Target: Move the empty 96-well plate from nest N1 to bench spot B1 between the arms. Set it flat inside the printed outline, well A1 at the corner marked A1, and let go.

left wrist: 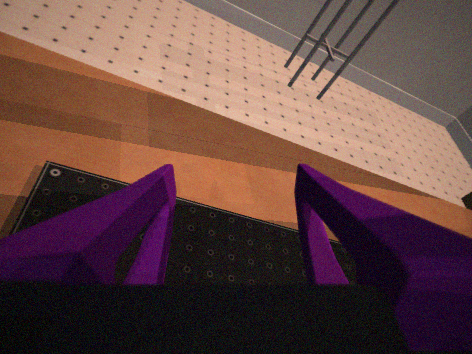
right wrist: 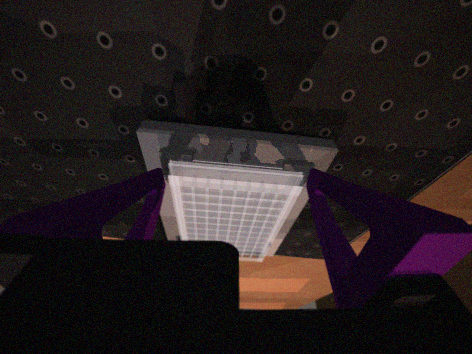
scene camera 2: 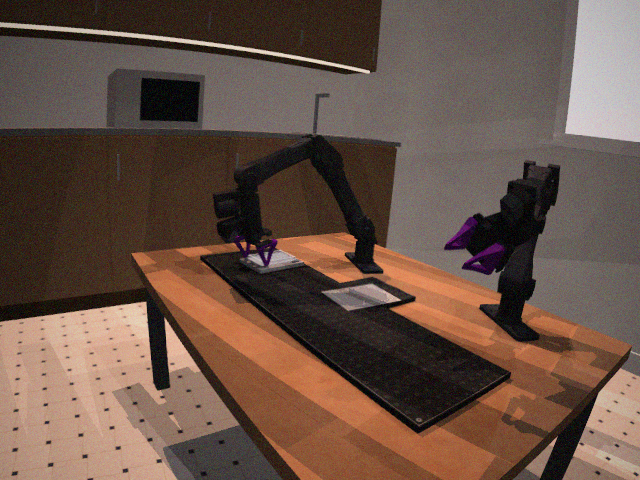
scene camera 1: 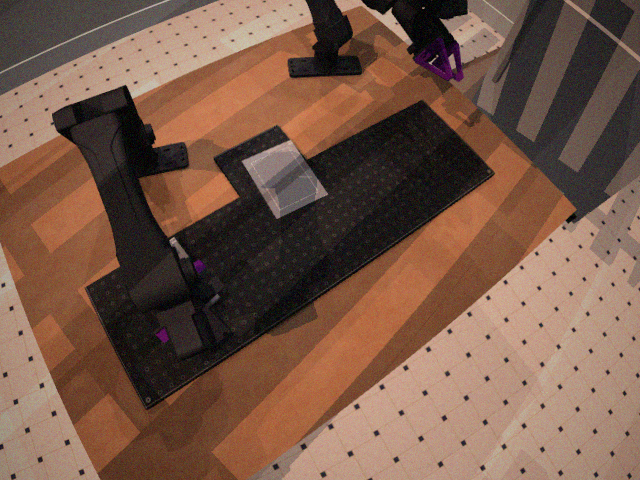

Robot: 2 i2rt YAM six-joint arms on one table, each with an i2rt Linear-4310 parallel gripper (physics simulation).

right gripper: open, touches a grey nest
a white well plate: on the grey nest
